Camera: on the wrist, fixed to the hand. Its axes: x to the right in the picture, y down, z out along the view.
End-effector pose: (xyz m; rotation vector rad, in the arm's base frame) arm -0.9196 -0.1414 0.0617 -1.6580 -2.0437 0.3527
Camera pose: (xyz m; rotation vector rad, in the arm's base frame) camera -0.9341 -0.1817 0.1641 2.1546 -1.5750 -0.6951
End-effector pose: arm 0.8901 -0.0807 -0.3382 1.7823 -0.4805 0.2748
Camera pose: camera 0.9140 0.0172 -0.3846 0.6003 2.4301 -1.6273
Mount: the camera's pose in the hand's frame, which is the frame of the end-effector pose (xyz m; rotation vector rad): -0.0160 -0.0712 -0.0836 -0.1328 -0.1802 3.0695
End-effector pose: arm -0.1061 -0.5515 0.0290 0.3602 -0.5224 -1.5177
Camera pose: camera -0.1213 -0.5461 -0.0808 -0.6617 -0.3983 1.4255
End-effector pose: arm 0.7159 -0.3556 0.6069 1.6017 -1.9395 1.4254
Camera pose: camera 0.7515 -0.2740 0.6732 1.5066 1.4460 -0.1918
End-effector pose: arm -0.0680 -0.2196 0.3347 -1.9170 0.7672 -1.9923
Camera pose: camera -0.1371 -0.1370 0.3614 0.4423 1.5509 0.3674
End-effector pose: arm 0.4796 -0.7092 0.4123 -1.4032 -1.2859 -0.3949
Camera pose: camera 0.4490 -0.8047 0.4598 -1.7395 1.6035 1.6523
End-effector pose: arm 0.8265 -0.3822 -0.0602 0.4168 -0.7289 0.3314
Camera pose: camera 0.8935 -0.4066 -0.1452 1.0791 0.7834 -2.5245
